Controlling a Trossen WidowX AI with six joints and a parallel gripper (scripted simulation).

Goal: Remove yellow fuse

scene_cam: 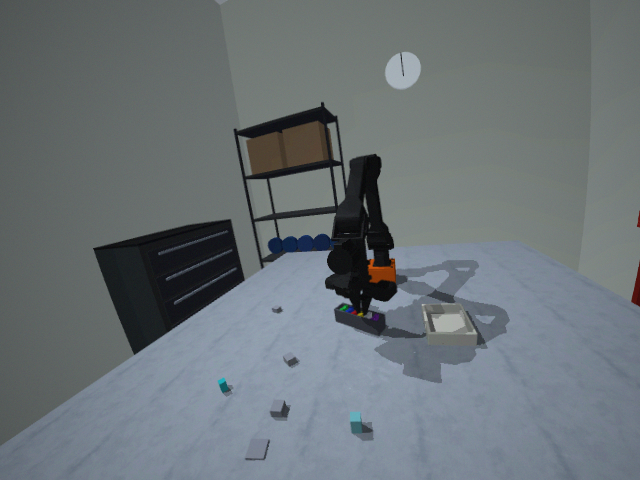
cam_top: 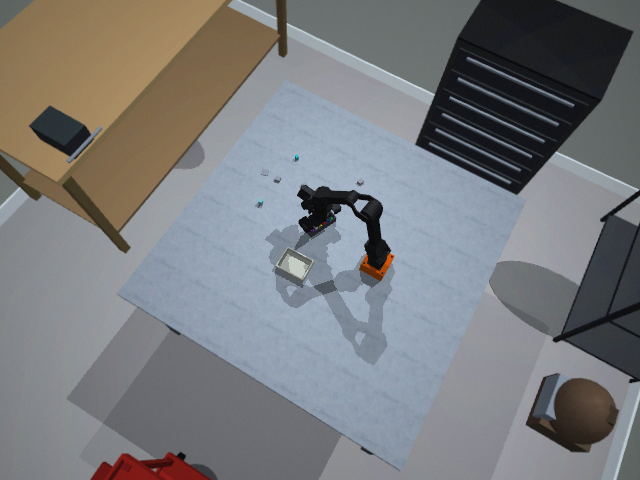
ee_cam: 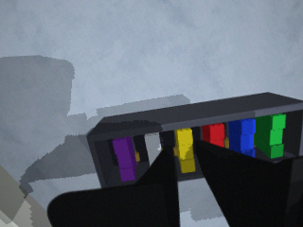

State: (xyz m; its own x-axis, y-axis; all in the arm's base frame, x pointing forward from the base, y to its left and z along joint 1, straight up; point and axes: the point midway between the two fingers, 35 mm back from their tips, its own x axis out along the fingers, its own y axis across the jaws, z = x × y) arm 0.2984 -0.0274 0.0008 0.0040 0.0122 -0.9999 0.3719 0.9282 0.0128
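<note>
The yellow fuse is 1 cm below my gripper tip. Round my gripper tip: cream tray 21 cm to the left, 3 cm below, 1 cm behind.
</note>
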